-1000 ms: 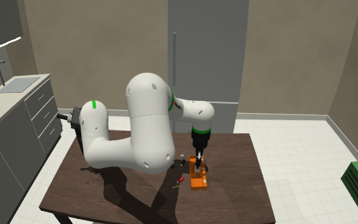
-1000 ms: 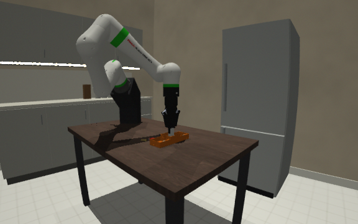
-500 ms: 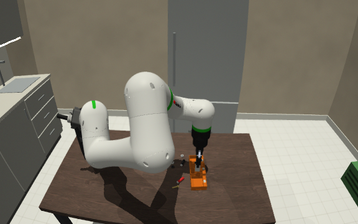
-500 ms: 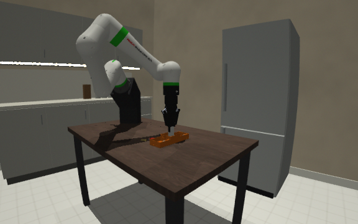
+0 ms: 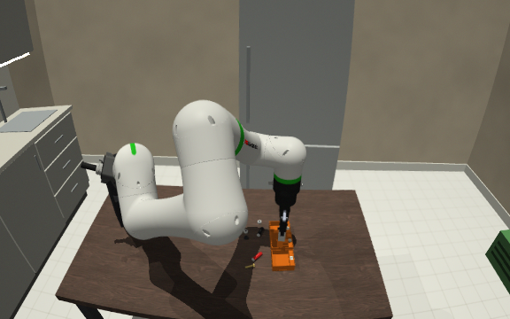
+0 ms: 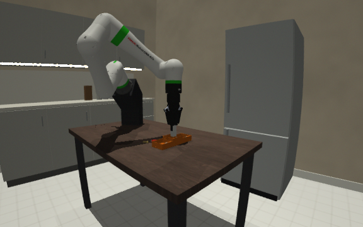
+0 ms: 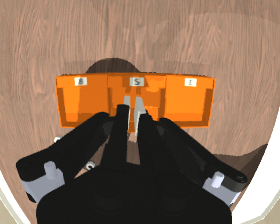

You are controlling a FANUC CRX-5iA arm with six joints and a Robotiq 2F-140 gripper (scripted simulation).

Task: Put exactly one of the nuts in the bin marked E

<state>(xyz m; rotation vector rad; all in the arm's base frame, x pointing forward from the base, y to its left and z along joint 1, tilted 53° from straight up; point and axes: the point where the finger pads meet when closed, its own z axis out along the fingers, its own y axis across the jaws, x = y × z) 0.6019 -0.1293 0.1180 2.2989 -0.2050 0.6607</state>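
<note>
Now: hand 100 mm to the right of the dark cylinder, 70 mm above it and 60 mm past it. From my hand the other things lie so: red piece (110 mm behind, 70 mm below, 30 mm to the right); then yellow screw (140 mm behind, 70 mm to the right, 70 mm below).
</note>
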